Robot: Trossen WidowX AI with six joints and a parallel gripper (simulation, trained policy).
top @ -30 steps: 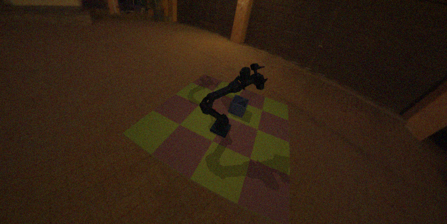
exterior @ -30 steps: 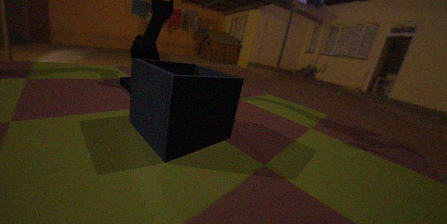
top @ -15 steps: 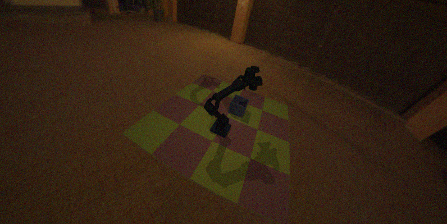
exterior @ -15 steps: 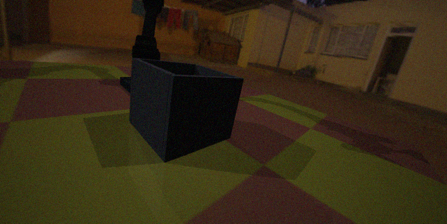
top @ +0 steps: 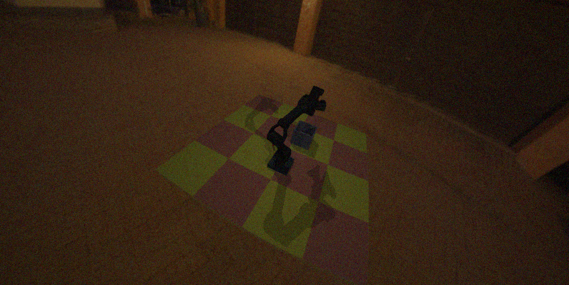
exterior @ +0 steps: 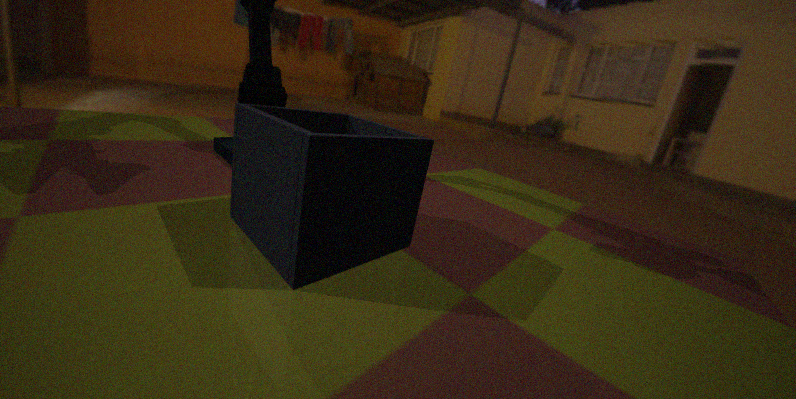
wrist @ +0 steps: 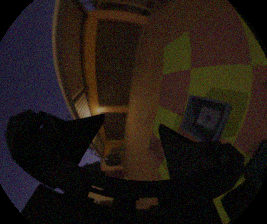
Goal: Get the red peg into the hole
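Now: gripper tip 37 cm above the red peg, 20 cm to the right of it and 16 cm past it.
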